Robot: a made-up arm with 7 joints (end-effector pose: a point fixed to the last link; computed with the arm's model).
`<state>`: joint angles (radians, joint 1 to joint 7).
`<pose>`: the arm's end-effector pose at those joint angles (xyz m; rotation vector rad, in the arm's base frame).
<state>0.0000 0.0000 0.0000 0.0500 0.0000 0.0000 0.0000</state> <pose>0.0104 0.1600 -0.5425 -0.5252 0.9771 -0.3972</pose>
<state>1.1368 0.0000 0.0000 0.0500 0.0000 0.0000 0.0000</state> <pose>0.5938 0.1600 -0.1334 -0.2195 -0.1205 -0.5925</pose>
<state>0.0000 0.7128 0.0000 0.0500 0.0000 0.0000 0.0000</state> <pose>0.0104 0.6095 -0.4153 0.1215 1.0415 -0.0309</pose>
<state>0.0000 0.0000 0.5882 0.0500 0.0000 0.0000 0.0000</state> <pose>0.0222 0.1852 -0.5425 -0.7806 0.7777 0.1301</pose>
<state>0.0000 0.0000 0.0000 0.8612 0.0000 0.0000 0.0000</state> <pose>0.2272 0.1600 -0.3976 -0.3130 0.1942 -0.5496</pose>
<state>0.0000 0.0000 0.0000 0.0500 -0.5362 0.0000 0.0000</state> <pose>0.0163 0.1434 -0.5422 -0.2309 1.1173 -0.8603</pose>
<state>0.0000 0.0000 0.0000 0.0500 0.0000 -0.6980 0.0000</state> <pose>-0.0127 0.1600 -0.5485 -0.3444 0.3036 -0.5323</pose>
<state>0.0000 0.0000 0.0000 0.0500 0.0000 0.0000 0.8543</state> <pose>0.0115 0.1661 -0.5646 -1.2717 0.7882 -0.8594</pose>
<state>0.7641 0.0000 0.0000 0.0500 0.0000 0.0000 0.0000</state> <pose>0.4600 0.1600 -0.3389 -0.3261 0.2397 -0.5426</pose>
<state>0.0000 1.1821 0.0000 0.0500 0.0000 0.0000 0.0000</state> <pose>0.0104 0.8110 -0.1781 0.5470 1.0338 0.2149</pose>
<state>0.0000 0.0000 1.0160 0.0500 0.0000 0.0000 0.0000</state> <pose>0.0207 0.2055 -0.5425 -0.9389 0.6013 0.5132</pose>
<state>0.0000 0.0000 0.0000 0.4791 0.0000 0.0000 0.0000</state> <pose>0.1401 0.1600 -0.4879 -0.4167 0.5633 -0.4861</pose>
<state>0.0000 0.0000 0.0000 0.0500 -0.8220 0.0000 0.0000</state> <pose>0.0156 0.1340 -0.5422 -0.0593 1.1729 -1.1043</pose>
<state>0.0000 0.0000 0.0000 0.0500 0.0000 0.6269 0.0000</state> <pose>0.0302 0.1600 -0.5511 -0.6667 1.5790 -0.2314</pose>
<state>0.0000 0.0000 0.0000 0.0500 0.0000 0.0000 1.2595</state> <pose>0.0121 0.1622 -0.5751 -1.6193 0.6459 -1.0711</pose>
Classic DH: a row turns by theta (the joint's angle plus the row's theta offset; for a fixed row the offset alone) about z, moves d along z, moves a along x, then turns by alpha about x. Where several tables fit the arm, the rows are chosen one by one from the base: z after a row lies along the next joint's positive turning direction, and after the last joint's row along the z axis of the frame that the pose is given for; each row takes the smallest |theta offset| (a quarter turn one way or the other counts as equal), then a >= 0, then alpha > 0; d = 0 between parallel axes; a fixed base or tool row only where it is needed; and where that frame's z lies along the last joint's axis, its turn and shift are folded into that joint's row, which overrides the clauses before.
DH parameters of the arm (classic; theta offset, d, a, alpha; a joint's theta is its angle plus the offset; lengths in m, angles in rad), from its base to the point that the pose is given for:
base (fixed): 0 0.1187 -0.0181 1.5708
joint 1: 1.5708 -0.214 0.0061 1.5708
joint 2: 1.5708 -0.0072 0.022 1.5708
joint 3: -1.5708 -0.3425 0.0246 -1.5708
joint 4: 0 0.0509 -0.0168 1.5708
joint 5: 0 -0.362 -0.0221 1.5708
joint 6: 1.5708 -0.0024 0.0168 1.5708
joint 7: -1.0418 0.0434 -0.0094 -2.6478
tool (fixed): 1.4568 0.0551 0 0

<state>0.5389 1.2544 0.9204 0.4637 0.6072 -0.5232 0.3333</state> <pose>0.1268 0.8423 0.0631 0.6161 -1.2241 0.3660</pose>
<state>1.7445 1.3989 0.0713 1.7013 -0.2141 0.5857 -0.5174</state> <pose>0.0190 0.4341 0.4186 1.1787 -1.3103 1.3384</pose>
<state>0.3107 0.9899 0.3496 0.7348 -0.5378 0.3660 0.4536</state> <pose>0.3001 0.6890 -0.0773 0.4384 0.7096 -0.1307</pose>
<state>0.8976 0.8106 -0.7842 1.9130 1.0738 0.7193 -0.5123</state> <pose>0.3244 0.2066 0.0876 0.0671 -0.1896 -0.9385</pose>
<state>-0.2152 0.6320 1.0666 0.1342 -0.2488 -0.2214 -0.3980</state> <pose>-0.0716 0.6043 -0.4020 0.2804 0.6110 0.7405</pose>
